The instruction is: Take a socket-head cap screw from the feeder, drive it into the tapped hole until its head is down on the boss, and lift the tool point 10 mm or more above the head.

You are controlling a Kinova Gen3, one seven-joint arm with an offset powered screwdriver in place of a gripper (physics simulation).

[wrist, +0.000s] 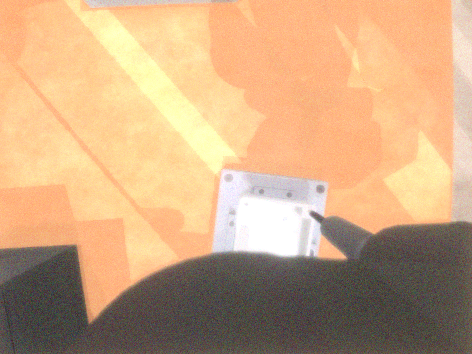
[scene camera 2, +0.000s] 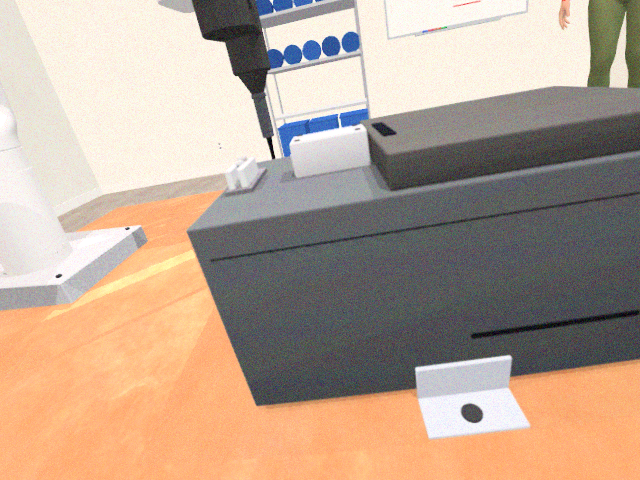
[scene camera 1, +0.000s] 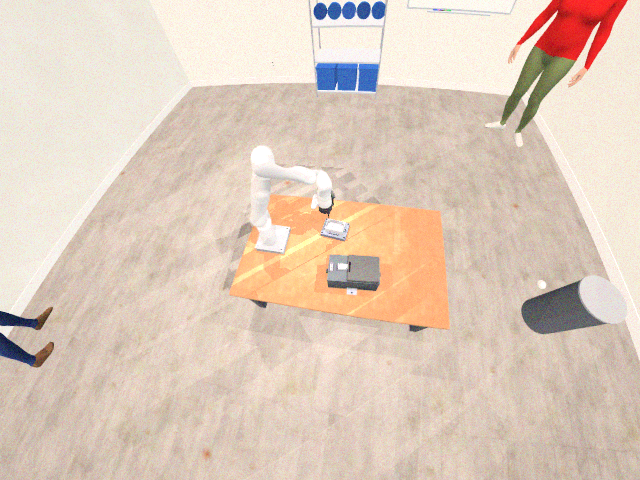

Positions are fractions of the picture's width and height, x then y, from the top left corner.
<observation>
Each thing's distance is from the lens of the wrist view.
grey fixture plate (wrist: 0.52, 0.51): 31 cm
grey workpiece (wrist: 0.58, 0.61): 32 cm
</observation>
